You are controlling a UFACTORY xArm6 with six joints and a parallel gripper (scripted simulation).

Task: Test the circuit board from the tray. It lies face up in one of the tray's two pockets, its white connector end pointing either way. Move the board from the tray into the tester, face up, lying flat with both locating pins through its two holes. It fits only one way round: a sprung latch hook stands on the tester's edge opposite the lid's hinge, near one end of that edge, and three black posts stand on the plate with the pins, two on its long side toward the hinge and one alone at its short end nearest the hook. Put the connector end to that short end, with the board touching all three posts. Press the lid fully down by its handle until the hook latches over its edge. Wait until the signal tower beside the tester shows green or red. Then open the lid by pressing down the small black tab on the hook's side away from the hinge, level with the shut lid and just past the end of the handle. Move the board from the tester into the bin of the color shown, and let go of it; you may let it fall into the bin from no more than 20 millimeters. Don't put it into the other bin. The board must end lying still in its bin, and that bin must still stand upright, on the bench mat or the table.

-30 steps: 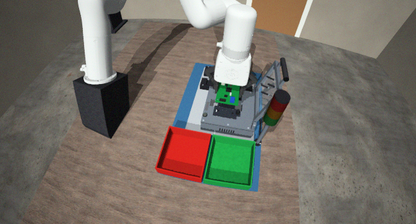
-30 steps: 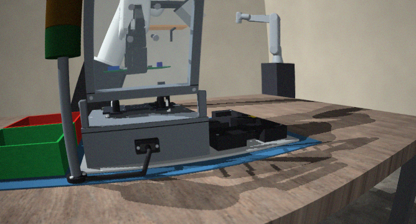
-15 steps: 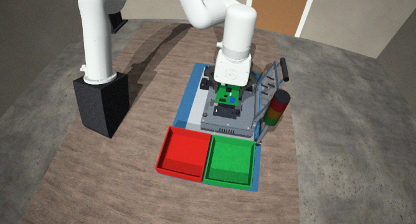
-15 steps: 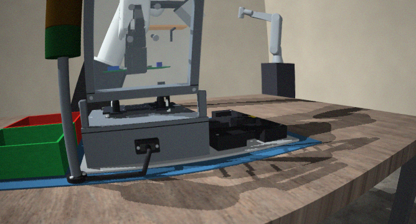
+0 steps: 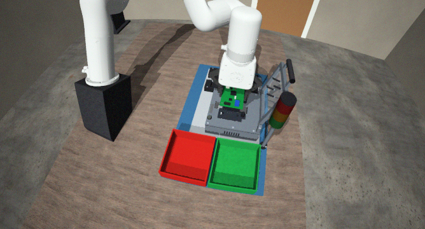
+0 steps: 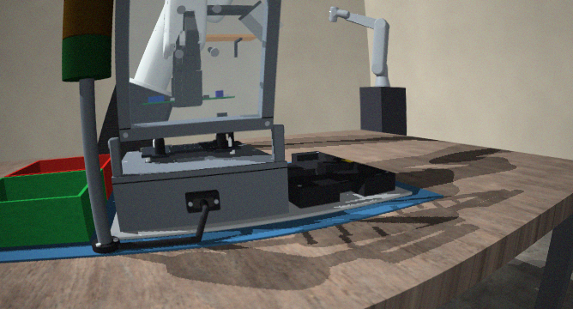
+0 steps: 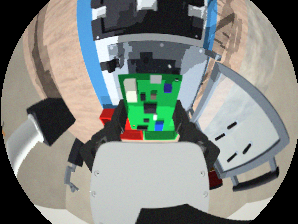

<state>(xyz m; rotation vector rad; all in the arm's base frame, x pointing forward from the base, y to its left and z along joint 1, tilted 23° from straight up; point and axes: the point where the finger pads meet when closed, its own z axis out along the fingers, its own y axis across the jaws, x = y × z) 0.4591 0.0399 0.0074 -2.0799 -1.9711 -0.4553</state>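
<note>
The plate is 6 cm below my hand, 1 cm to the left of it and 1 cm ahead of it. From my hand the other things lie so: clear lid: 13 cm ahead, 5 cm above, 1 cm to the right; green bin: 20 cm to the right, 12 cm below, 4 cm ahead; green circuit board: right at my hand.
</note>
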